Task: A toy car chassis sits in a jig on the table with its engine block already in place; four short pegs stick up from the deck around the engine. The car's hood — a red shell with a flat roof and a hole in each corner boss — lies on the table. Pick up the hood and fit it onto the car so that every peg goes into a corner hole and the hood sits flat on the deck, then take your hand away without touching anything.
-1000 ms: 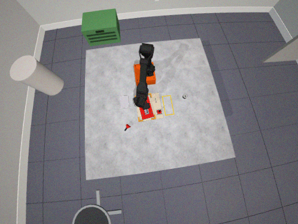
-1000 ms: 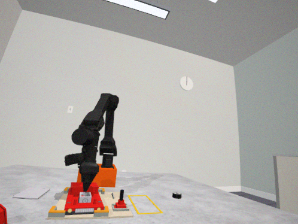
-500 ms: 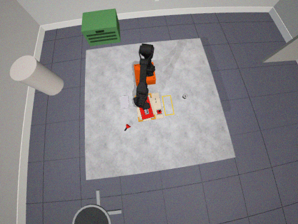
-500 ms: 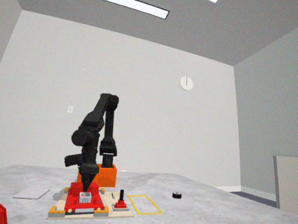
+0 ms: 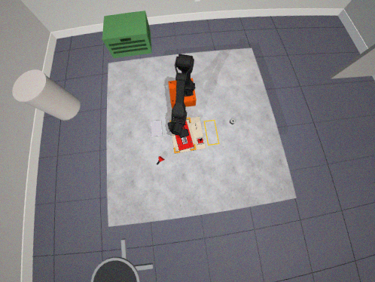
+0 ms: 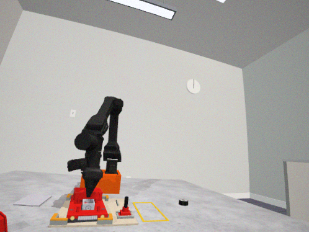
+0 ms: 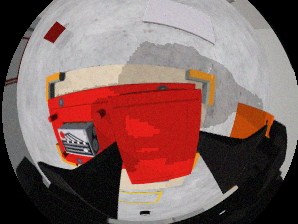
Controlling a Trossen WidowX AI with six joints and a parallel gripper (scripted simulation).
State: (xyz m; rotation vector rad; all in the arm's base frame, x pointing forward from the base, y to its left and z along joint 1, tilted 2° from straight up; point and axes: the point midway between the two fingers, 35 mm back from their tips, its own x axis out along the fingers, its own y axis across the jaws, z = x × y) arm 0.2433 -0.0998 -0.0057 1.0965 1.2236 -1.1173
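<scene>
My gripper tip is now 9 cm short of the grey engine block, 1 cm to the right of it and 1 cm above it. Round my gripper tip: red hood 1 cm above.
</scene>
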